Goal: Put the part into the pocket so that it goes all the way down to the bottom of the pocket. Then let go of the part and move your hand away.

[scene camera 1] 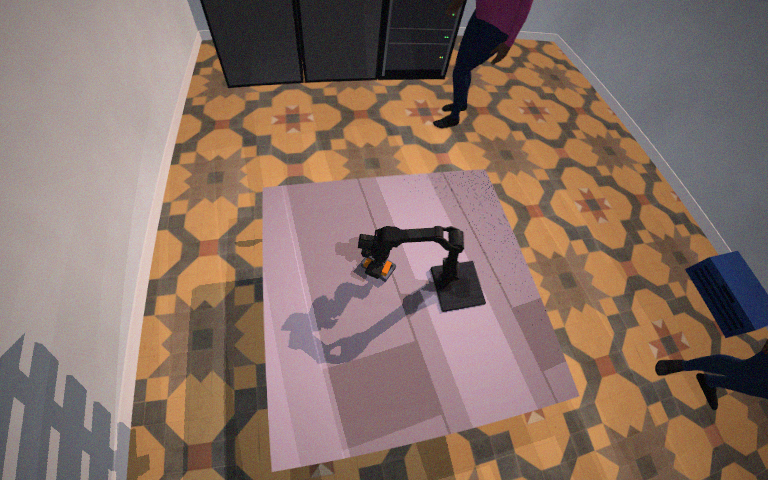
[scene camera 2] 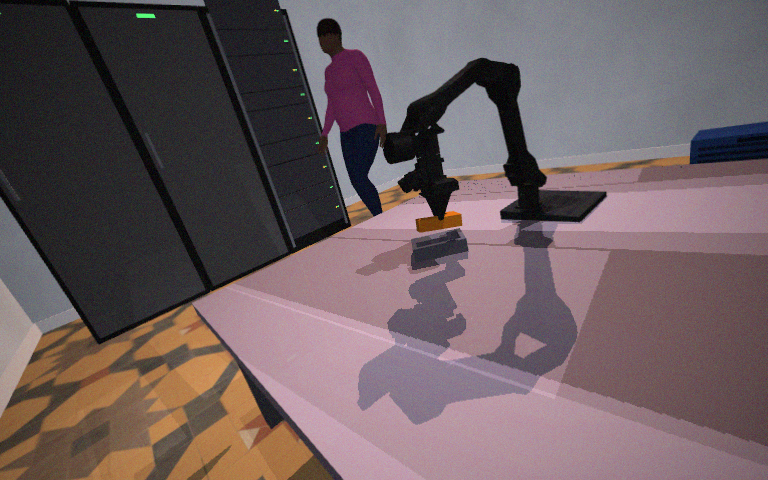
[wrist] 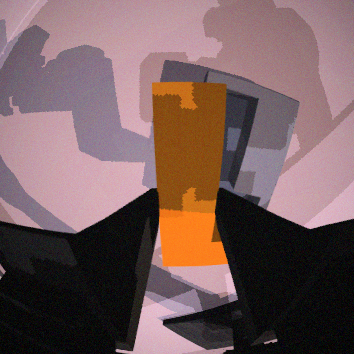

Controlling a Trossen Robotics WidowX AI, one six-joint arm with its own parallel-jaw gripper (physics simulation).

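Where they show: gripper, between the fingertips: (scene camera 1: 377,266) (scene camera 2: 439,219) (wrist: 186,195); arm's base, origin of its link: (scene camera 1: 448,275) (scene camera 2: 528,204).
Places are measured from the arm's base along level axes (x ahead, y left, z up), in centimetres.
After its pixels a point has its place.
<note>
The part, an orange bar (scene camera 1: 386,268) @(y -10.1, x 28.5, z 7.9 cm) (scene camera 2: 427,223) @(y -13.7, x 35.6, z 8.0 cm) (wrist: 190,150) @(y -14.3, x 33.8, z 8.8 cm), is held between the two black fingers of my gripper (scene camera 2: 441,216) @(y -12.3, x 32.0, z 7.8 cm) (wrist: 186,195) @(y -12.3, x 32.0, z 7.8 cm). The gripper is shut on it. The bar is about level. In scene view 2 a gap shows between the bar and the grey block (scene camera 2: 438,254) @(y -13.9, x 33.3, z -1.5 cm) (wrist: 272,122) @(y -20.5, x 29.8, z 1.2 cm) below, which has the pocket in its top. In the wrist view the bar covers the block's left portion. Part of the dark pocket (wrist: 237,135) @(y -17.6, x 30.2, z -1.9 cm) shows to the bar's right, and the block is turned slightly relative to the bar. In scene view 1 the gripper and bar hide most of the block.
The block stands on a pink table (scene camera 1: 390,390) @(y 36.7, x 44.2, z -2.4 cm) (scene camera 2: 283,362) @(y -22.7, x 77.3, z -2.4 cm). The arm's black base plate (scene camera 1: 467,300) @(y 14.1, x -3.5, z -0.9 cm) (scene camera 2: 577,204) @(y 12.7, x 0.1, z -0.8 cm) is to the right of the block. Arm shadows fall across the table. Dark cabinets, people and a blue box (scene camera 1: 736,291) (scene camera 2: 730,142) are beyond the table.
</note>
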